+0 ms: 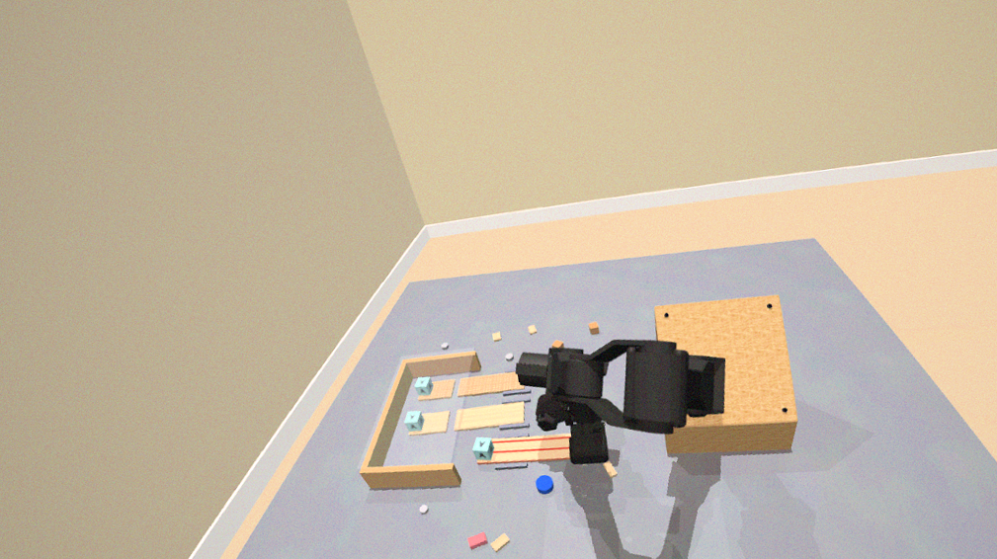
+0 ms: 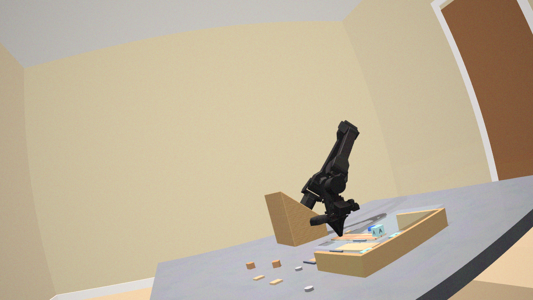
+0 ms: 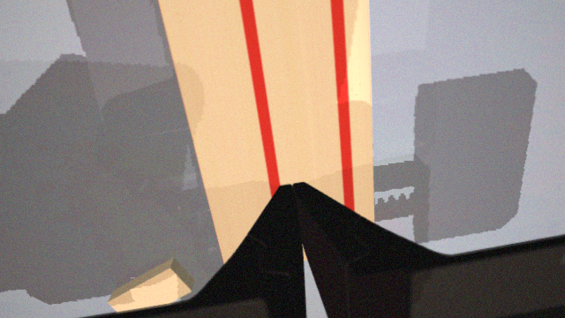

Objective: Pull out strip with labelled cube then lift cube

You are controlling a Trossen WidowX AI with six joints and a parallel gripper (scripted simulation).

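The strip is 90 mm ahead of my gripper tip and 20 mm to the left of it. Round my gripper tip: blue disc (60 mm ahead, 100 mm to the left).
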